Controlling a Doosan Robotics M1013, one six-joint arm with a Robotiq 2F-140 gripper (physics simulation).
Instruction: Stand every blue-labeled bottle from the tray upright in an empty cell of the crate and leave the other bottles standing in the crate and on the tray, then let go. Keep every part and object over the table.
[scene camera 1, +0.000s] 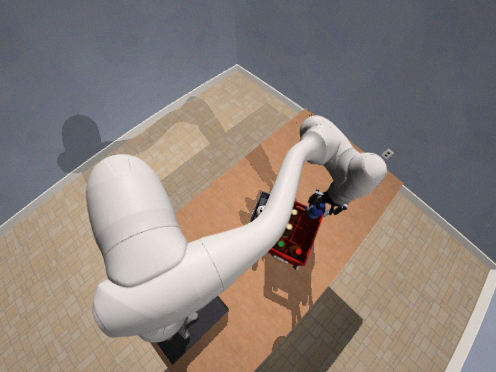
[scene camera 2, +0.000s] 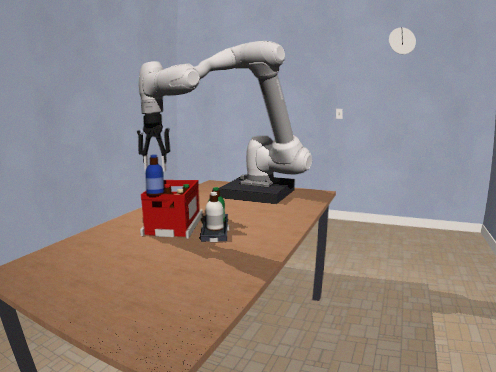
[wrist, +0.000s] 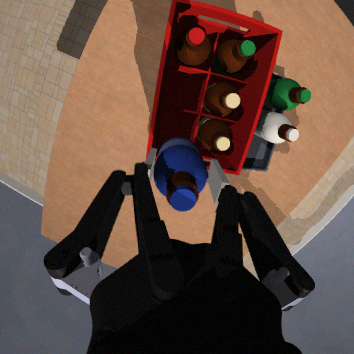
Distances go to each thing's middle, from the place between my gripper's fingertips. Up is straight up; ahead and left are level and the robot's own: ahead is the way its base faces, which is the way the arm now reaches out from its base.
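Counting from my hand, I find the blue-labeled bottle (wrist: 180, 173) 1 cm below it, 2 cm ahead of it and 1 cm to the left of it. The red-capped bottle (wrist: 192, 45) is 18 cm below my hand, 16 cm behind it and 9 cm to the right of it, while the green-capped bottle (wrist: 234, 55) stands 18 cm below my hand, 21 cm behind it and 1 cm to the right of it. And the white bottle (wrist: 275, 127) is 18 cm below my hand, 16 cm behind it and 18 cm to the left of it.
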